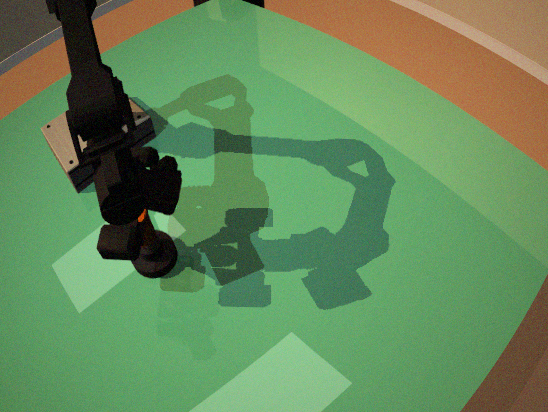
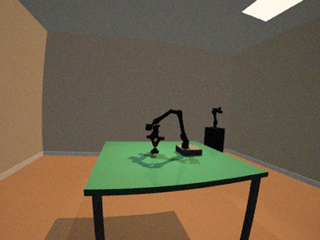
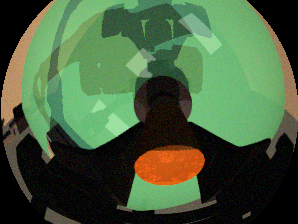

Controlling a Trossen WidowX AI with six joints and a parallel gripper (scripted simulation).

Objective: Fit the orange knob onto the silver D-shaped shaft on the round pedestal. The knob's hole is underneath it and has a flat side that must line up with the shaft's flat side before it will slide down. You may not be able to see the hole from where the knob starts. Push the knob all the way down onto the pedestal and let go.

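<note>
My gripper tip is now 30 mm below the orange knob. Also, from my gripper tip: pedestal (40 mm below).
</note>
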